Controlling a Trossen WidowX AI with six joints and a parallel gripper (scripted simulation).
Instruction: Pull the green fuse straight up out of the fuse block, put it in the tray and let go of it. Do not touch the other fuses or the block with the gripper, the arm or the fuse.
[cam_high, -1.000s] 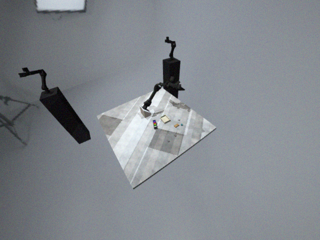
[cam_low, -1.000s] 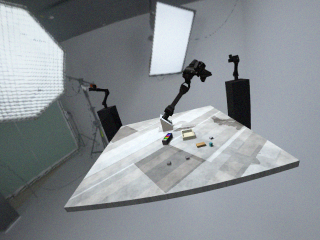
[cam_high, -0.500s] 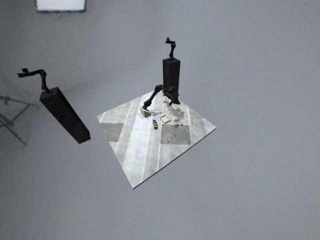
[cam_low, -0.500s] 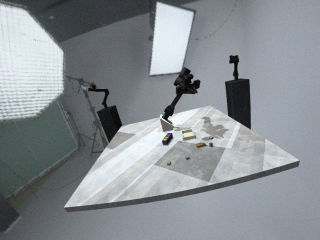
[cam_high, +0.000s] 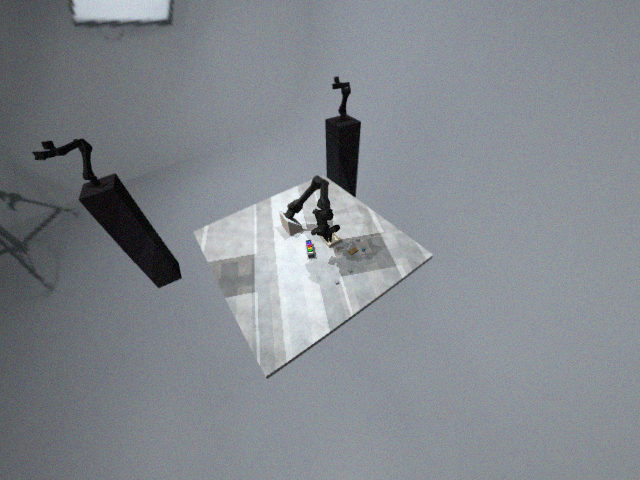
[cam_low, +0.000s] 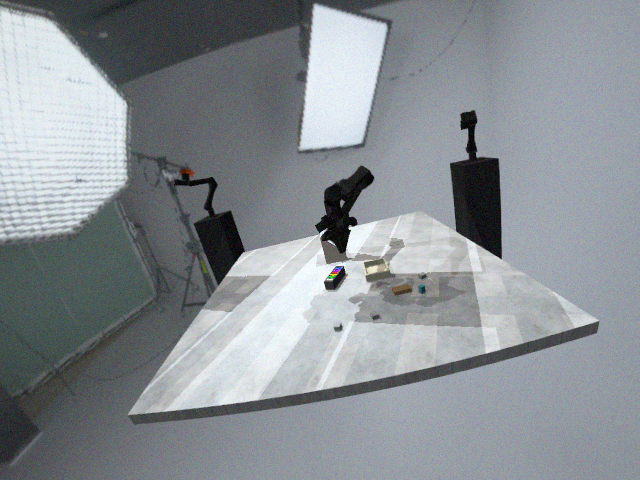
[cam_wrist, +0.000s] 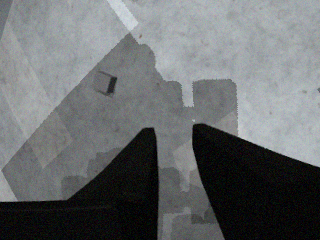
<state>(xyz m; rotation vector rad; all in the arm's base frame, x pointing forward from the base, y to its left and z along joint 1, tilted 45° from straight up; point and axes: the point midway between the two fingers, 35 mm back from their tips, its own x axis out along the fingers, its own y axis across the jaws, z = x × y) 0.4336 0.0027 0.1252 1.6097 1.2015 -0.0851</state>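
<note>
My gripper tip is now 13 cm past the green fuse, 8 cm to the left of it and 16 cm above it. Also, from my gripper tip: tray (17 cm behind, 11 cm to the left, 18 cm below).
</note>
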